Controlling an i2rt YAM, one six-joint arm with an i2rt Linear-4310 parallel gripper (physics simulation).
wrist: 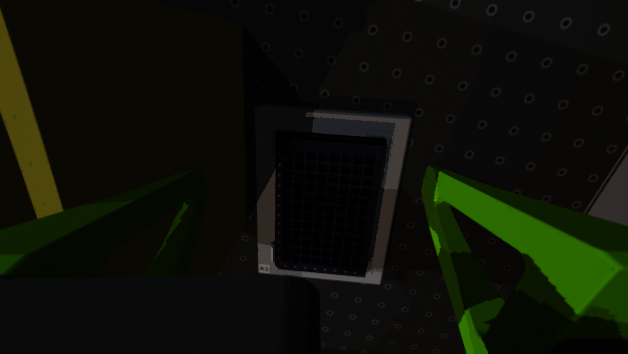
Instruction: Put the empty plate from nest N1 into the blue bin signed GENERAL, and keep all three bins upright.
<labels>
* my gripper: 314, 178
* dark rectangular plate: 326, 186
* pale grey nest: 312, 120
</labels>
